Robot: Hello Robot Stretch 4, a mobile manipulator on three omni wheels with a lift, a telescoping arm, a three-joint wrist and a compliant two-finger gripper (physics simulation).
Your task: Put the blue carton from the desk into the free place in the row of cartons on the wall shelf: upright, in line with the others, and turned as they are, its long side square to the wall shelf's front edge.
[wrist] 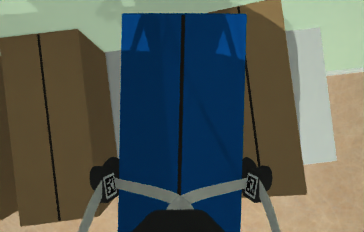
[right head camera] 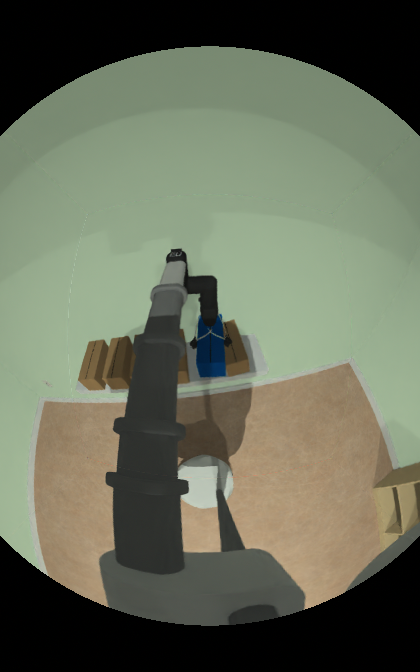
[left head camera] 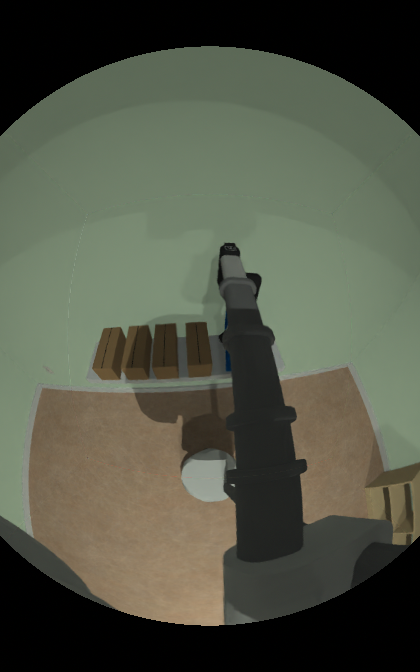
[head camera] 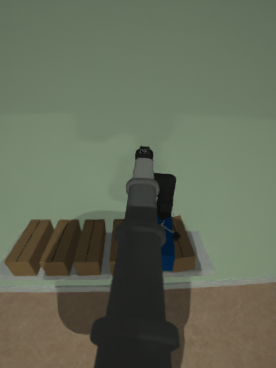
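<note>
My gripper (right head camera: 211, 342) (wrist: 178, 171) is shut on the blue carton (head camera: 167, 252) (left head camera: 228, 350) (right head camera: 211, 367) (wrist: 150, 110), one fingertip on each long side. The carton hangs upright over the wall shelf (head camera: 205, 255) (left head camera: 277, 355) (right head camera: 257, 355) (wrist: 316, 100) and looks higher than the brown cartons. In the wrist view it overlaps the left part of the right-end brown carton (head camera: 184, 250) (right head camera: 236, 350) (wrist: 275, 100), and a strip of shelf shows between it and the brown carton on its left (left head camera: 199, 350) (wrist: 62, 130). The brown cartons look turned slightly against it. Its underside is hidden.
Three more brown cartons (head camera: 30, 247) (left head camera: 110, 352) (right head camera: 93, 364) stand toward the left end of the shelf. The green wall is behind it. A pale round object (left head camera: 205, 480) (right head camera: 200, 487) is on the floor below. A light wooden rack (left head camera: 372, 500) (right head camera: 385, 510) stands at the right.
</note>
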